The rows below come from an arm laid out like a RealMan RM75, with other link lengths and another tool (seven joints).
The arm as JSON. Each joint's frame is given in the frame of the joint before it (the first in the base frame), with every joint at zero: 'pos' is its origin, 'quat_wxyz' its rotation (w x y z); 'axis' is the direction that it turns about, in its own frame. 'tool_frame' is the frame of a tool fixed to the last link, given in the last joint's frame.
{
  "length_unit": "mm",
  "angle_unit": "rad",
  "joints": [
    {
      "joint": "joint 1",
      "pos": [
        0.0,
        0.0,
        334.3
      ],
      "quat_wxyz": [
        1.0,
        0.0,
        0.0,
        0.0
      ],
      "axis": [
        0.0,
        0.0,
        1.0
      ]
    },
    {
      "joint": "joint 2",
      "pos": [
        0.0,
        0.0,
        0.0
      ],
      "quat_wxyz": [
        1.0,
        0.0,
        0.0,
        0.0
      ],
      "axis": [
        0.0,
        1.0,
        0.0
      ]
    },
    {
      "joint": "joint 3",
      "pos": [
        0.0,
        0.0,
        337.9
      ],
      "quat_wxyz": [
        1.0,
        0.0,
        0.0,
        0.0
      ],
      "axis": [
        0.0,
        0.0,
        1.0
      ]
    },
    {
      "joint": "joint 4",
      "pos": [
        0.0,
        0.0,
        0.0
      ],
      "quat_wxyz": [
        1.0,
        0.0,
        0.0,
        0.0
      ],
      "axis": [
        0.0,
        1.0,
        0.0
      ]
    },
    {
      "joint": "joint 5",
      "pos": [
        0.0,
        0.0,
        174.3
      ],
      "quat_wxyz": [
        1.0,
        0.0,
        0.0,
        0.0
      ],
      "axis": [
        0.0,
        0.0,
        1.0
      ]
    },
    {
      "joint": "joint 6",
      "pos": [
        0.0,
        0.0,
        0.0
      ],
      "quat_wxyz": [
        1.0,
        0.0,
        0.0,
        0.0
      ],
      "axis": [
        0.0,
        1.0,
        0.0
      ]
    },
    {
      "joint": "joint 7",
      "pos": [
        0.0,
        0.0,
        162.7
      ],
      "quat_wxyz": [
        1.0,
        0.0,
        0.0,
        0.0
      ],
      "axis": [
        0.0,
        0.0,
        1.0
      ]
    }
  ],
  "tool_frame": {
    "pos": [
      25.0,
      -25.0,
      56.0
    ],
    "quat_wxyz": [
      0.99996,
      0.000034,
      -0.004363,
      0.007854
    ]
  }
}
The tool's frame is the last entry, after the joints.
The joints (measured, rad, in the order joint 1, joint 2, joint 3, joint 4, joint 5, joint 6, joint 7), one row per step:
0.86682 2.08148 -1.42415 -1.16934 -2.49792 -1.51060 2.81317
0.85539 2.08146 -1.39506 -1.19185 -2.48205 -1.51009 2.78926
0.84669 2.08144 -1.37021 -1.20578 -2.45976 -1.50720 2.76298
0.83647 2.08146 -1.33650 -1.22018 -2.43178 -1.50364 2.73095
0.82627 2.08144 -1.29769 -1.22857 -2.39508 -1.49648 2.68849
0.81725 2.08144 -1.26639 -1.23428 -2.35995 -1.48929 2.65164
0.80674 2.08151 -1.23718 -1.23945 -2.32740 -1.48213 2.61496
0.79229 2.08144 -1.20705 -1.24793 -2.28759 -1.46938 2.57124
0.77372 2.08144 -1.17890 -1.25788 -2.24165 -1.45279 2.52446
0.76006 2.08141 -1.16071 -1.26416 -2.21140 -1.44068 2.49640
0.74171 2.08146 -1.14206 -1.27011 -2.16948 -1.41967 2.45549
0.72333 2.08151 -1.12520 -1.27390 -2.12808 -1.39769 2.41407
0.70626 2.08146 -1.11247 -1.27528 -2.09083 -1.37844 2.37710
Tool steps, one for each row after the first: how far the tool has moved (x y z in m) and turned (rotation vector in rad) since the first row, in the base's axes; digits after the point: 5 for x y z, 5 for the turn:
-0.00404 0.00242 0.00265 0.01190 0.03558 0.01517
-0.00844 0.00421 0.00400 0.01764 0.07177 0.03119
-0.01362 0.00668 0.00626 0.02740 0.11739 0.04827
-0.01956 0.00976 0.00857 0.03744 0.17142 0.07005
-0.02496 0.01223 0.01060 0.04662 0.21914 0.09004
-0.02906 0.01451 0.01314 0.05788 0.26229 0.10973
-0.03388 0.01765 0.01684 0.07647 0.31183 0.13758
-0.03857 0.02067 0.02132 0.10031 0.36447 0.16857
-0.04088 0.02262 0.02488 0.11988 0.39846 0.18545
-0.04393 0.02544 0.02940 0.14727 0.44088 0.21240
-0.04624 0.02824 0.03426 0.17655 0.48000 0.23853
-0.04743 0.03022 0.03855 0.20237 0.51236 0.25994

